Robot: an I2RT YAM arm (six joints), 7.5 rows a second.
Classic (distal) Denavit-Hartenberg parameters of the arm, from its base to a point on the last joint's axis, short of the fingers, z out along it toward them. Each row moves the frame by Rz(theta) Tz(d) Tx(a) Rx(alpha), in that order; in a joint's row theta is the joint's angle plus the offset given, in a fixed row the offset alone. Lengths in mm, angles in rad.
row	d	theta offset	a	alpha
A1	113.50	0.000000	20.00	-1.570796
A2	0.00	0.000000	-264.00	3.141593
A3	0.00	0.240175	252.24	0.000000
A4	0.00	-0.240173	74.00	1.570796
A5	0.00	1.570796	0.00	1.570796
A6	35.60	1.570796	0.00	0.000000
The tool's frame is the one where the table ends.
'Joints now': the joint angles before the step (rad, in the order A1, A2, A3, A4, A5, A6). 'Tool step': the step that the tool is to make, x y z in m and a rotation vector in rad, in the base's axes. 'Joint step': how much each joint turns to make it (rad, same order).
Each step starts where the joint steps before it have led.
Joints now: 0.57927 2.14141 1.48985 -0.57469 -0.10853 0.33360
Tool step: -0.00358 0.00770 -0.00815 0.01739 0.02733 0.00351
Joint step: 0.01755 0.02098 0.00000 0.01068 -0.02327 0.02327
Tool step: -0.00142 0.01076 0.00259 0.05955 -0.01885 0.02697
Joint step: 0.01909 -0.00076 0.00077 0.04882 -0.03852 0.00612
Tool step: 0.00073 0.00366 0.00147 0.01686 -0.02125 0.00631
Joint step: 0.00571 -0.00039 0.00073 0.02596 -0.00153 -0.00001
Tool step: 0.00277 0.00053 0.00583 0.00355 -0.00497 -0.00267
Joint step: -0.00267 -0.00188 0.02105 -0.01682 0.00000 0.00000
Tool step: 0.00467 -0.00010 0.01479 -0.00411 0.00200 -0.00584
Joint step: -0.00610 -0.00648 0.05340 -0.06408 0.00191 -0.00115
